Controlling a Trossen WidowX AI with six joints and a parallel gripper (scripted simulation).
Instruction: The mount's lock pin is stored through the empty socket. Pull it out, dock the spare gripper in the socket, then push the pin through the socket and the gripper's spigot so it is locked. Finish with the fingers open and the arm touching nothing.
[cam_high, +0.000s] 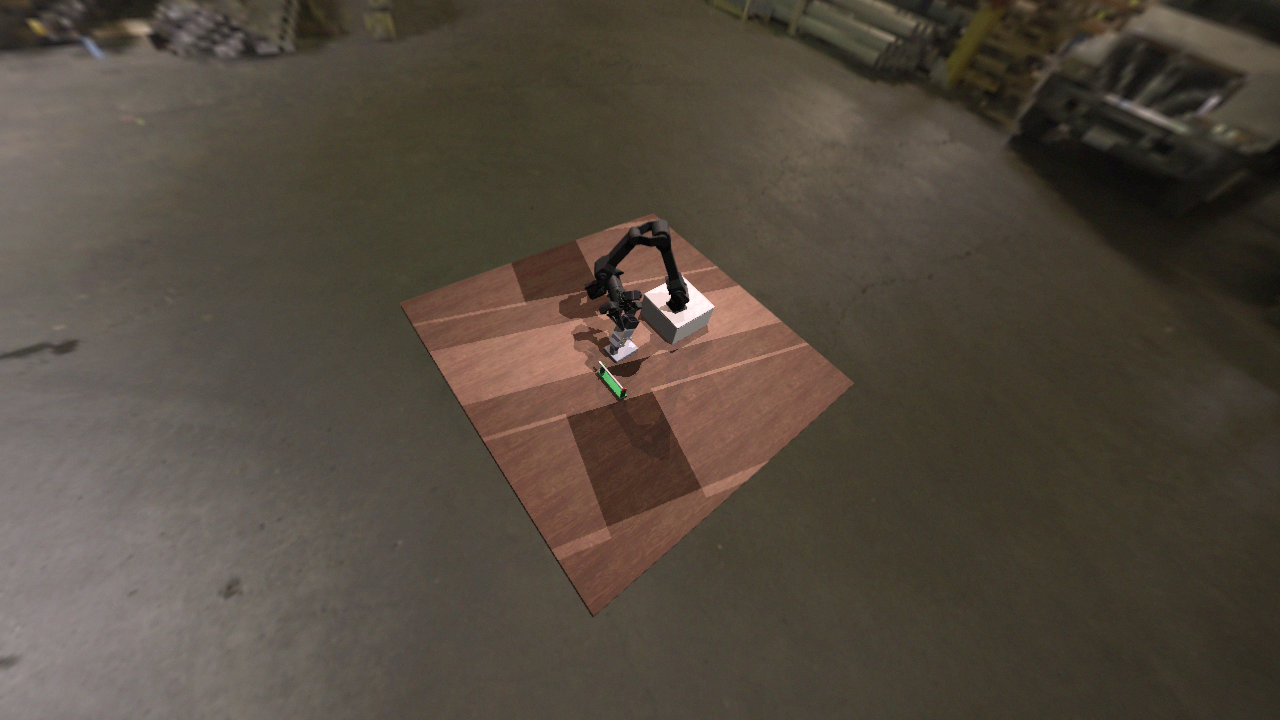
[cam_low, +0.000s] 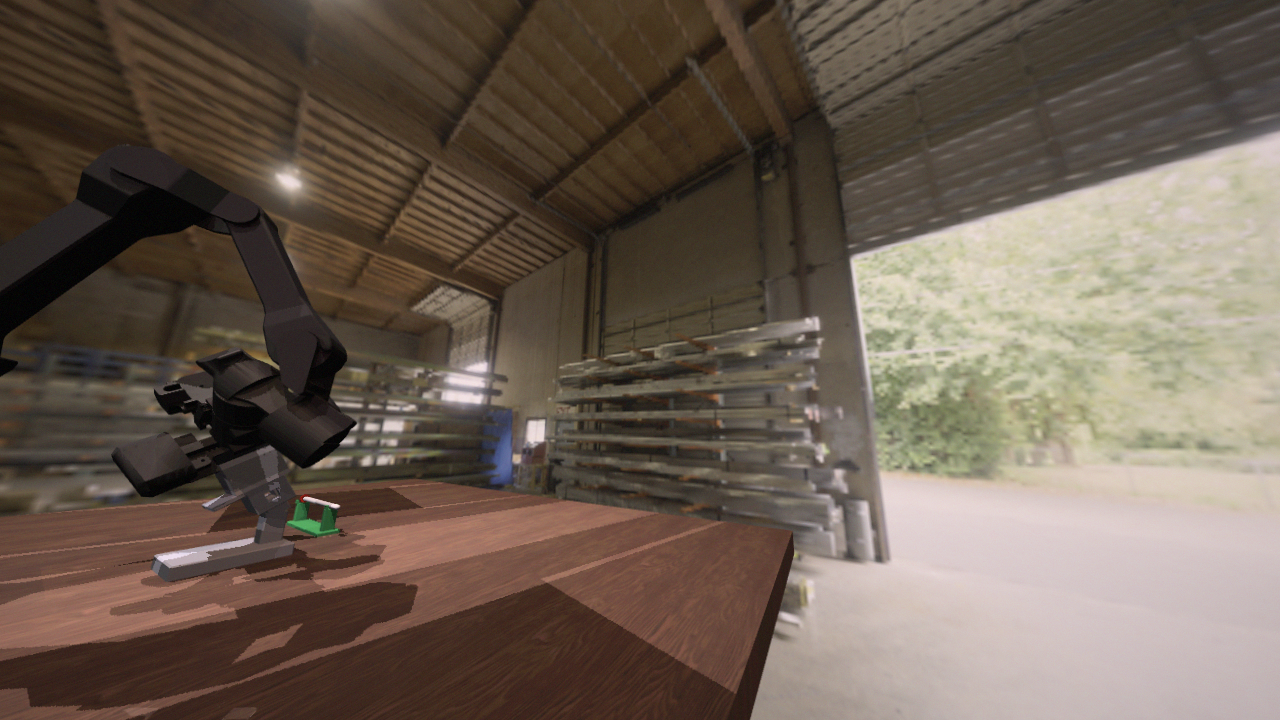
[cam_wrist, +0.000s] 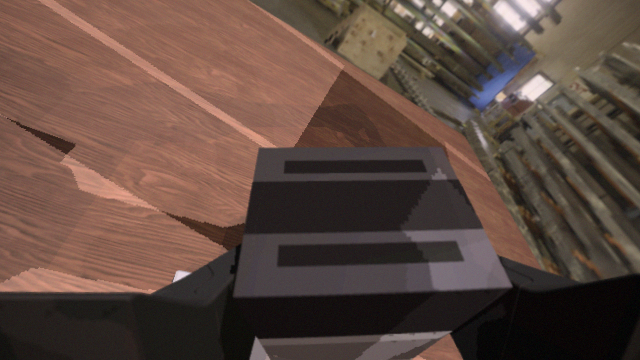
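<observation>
Right now my gripper tip is 10 mm to the left of the spare gripper, 10 mm short of it and 10 mm above it. Round my gripper tip: mount 80 mm below, 20 mm ahead, 10 mm to the right; then green cradle 120 mm ahead, 110 mm to the left, 110 mm below.
</observation>
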